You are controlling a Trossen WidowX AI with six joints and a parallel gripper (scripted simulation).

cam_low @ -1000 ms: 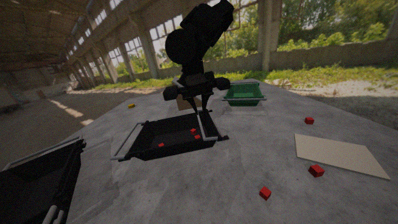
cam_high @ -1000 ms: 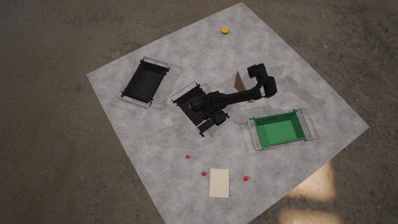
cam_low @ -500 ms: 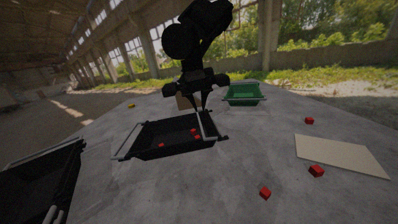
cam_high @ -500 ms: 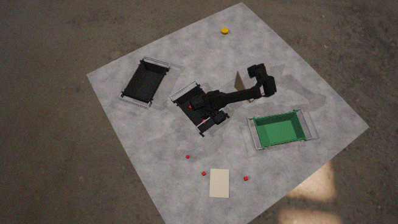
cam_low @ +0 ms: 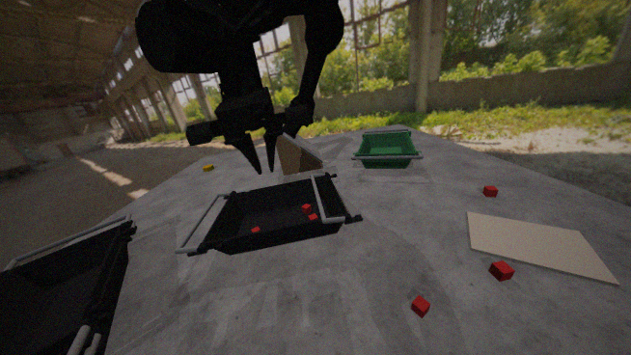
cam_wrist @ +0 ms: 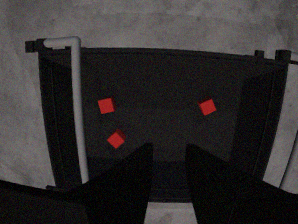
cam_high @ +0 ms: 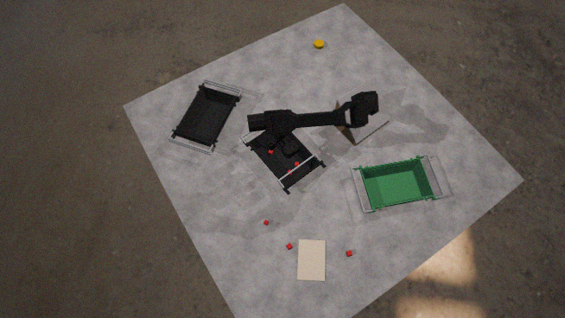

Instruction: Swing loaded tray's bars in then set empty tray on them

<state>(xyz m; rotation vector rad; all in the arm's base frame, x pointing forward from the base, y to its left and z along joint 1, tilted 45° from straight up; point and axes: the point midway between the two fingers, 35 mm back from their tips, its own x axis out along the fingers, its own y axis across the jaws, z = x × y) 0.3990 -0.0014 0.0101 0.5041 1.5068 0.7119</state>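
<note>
My gripper tip is 35 cm to the right of the green tray, 33 cm past it and 10 cm above it. The rest, counted from my gripper tip: yellow disc: 53 cm behind, 46 cm to the right, 13 cm below; beige card: 40 cm to the left, 14 cm below, 11 cm ahead.
</note>
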